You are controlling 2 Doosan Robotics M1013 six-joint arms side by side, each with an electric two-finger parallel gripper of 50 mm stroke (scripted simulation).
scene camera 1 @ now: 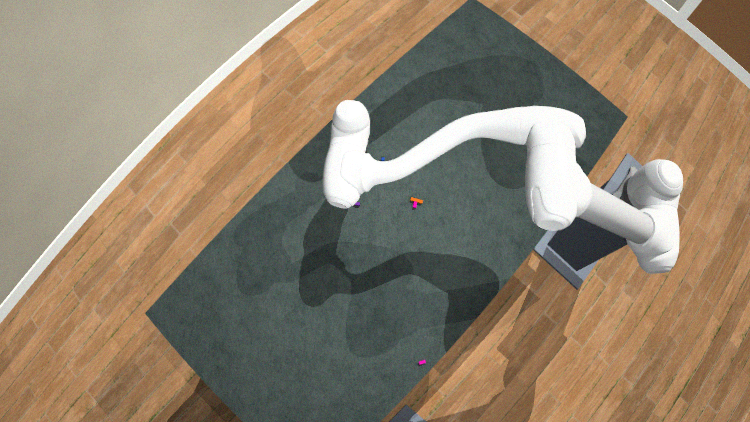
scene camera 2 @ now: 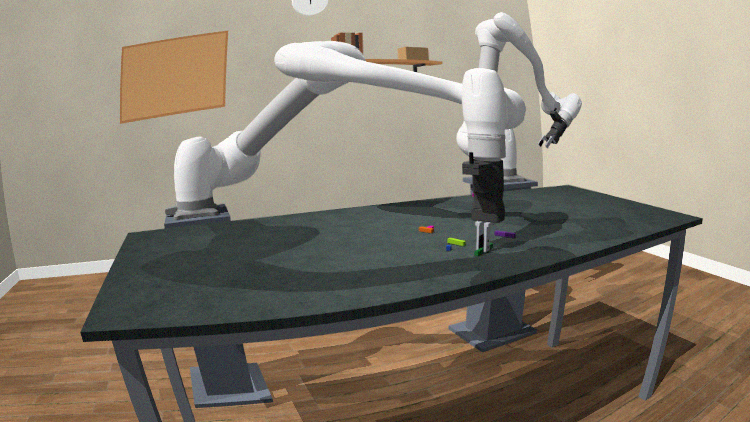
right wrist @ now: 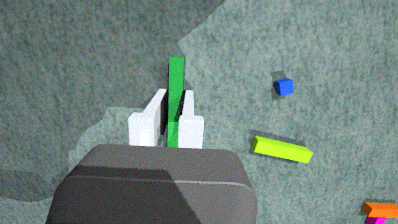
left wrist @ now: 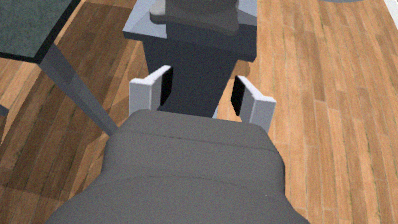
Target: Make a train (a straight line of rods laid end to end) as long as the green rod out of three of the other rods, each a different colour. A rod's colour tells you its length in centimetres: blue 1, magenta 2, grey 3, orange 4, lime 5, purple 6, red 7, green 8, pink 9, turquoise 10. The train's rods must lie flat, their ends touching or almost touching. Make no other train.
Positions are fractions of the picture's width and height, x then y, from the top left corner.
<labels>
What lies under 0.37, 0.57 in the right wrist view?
My right gripper.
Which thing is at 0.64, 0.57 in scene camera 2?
My right gripper.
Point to a green rod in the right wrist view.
0.44, 0.29
</labels>
